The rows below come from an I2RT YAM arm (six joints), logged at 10 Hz.
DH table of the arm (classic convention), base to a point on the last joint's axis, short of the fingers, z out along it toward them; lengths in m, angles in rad. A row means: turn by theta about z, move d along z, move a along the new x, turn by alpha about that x. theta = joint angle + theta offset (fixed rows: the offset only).
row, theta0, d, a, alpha
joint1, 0, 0.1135, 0.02, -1.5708
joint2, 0, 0, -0.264, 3.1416
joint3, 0.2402, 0, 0.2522, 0
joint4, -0.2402, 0, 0.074, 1.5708
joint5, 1.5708, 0, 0, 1.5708
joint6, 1.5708, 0.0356, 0, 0
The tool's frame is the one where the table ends.
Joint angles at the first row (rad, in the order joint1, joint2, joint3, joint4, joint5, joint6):
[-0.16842, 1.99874, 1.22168, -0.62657, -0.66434, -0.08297]
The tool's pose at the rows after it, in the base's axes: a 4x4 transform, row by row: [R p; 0 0 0 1], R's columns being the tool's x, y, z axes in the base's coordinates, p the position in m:
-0.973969 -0.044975 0.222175 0.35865; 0.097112 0.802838 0.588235 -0.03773; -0.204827 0.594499 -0.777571 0.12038; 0 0 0 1
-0.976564 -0.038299 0.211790 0.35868; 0.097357 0.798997 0.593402 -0.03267; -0.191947 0.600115 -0.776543 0.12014; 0 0 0 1
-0.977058 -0.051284 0.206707 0.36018; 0.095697 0.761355 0.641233 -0.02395; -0.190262 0.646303 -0.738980 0.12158; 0 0 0 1
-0.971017 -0.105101 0.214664 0.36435; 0.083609 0.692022 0.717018 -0.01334; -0.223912 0.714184 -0.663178 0.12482; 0 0 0 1
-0.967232 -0.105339 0.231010 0.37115; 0.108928 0.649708 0.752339 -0.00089; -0.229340 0.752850 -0.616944 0.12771; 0 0 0 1
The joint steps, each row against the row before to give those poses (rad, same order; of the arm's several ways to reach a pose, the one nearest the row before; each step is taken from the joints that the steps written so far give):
[0.00268, 0.00001, -0.01640, 0.00497, -0.00038, 0.00040]
[0.01373, -0.00001, -0.00115, -0.00192, -0.00229, 0.01677]
[0.02020, 0.00002, 0.00001, 0.00915, -0.05760, 0.02097]
[0.02329, -0.00003, -0.00002, 0.04006, -0.10262, 0.01222]
[0.03242, 0.00002, 0.00001, 0.07173, -0.04806, 0.08736]

